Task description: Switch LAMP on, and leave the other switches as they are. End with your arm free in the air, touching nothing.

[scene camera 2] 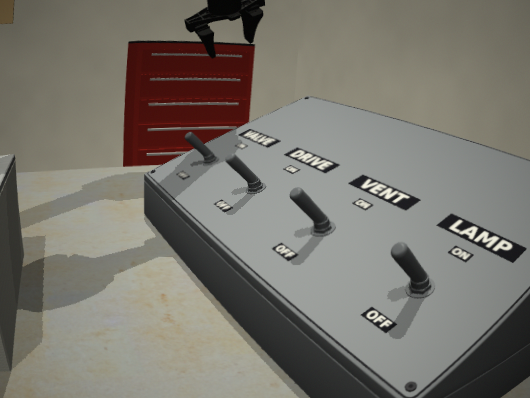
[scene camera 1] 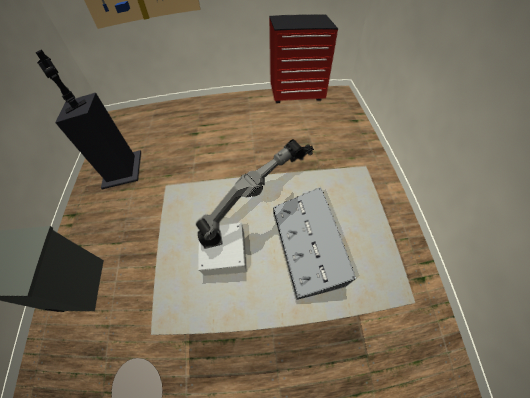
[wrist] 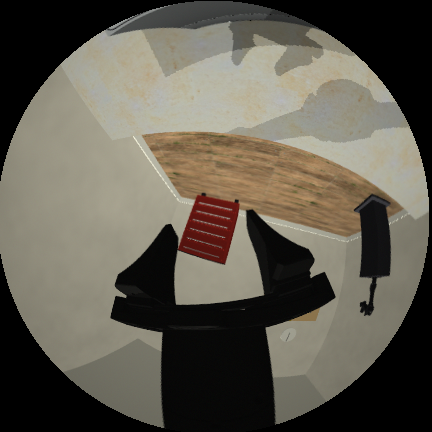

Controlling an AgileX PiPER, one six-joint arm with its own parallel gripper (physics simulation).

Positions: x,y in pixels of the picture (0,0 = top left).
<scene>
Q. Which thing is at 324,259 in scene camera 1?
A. A grey switch panel.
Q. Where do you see a grey switch panel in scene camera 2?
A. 327,302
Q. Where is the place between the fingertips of my gripper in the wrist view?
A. At 209,224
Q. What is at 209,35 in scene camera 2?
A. My gripper.
</scene>
